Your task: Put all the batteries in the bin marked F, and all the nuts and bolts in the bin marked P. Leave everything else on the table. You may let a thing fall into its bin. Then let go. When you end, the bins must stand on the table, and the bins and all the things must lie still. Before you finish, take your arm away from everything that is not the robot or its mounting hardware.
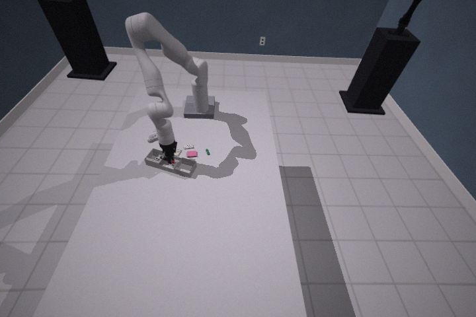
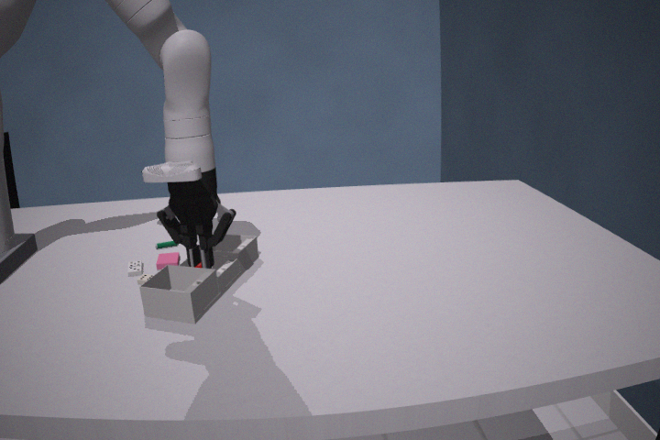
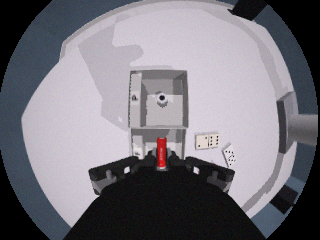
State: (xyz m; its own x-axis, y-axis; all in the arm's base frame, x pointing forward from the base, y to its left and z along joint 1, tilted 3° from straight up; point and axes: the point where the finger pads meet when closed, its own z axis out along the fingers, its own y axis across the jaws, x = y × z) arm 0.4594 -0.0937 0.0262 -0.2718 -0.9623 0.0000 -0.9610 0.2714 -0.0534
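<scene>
My gripper is now 20 mm above the grey three-part bin and 10 mm short of it. Round my hand: grey nut (90 mm to the right, 30 mm below, 20 mm behind); then red battery (20 mm below); then cream domino-like tile (90 mm behind, 40 mm below, 10 mm to the left).
</scene>
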